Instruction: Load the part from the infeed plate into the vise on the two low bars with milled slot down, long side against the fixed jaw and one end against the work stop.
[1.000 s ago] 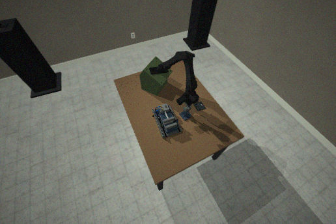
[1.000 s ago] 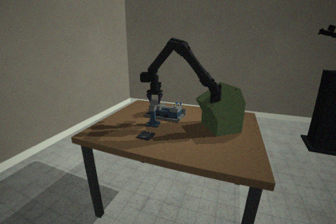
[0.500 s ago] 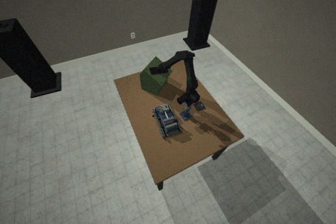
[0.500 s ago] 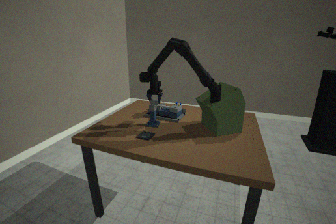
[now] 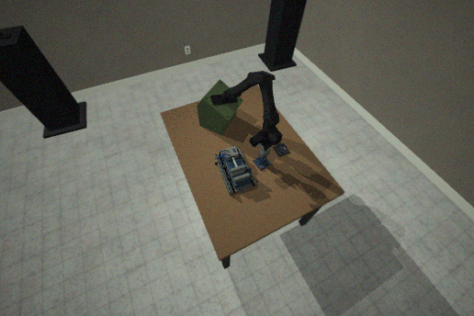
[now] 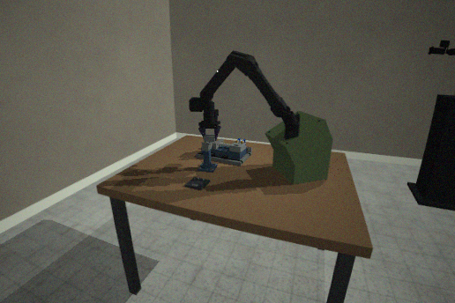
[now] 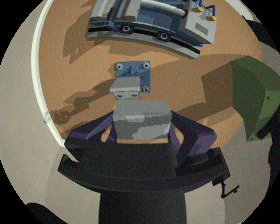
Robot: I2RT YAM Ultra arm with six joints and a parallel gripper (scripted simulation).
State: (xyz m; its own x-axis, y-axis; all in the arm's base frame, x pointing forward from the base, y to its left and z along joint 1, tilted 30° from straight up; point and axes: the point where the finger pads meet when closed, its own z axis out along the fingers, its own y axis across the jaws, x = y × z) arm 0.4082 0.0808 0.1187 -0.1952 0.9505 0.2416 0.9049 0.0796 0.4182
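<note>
Now: hand right at the part. Round my hand: vise 10 mm ahead, 190 mm to the right, 130 mm below; infeed plate 30 mm behind, 180 mm to the left, 170 mm below.
</note>
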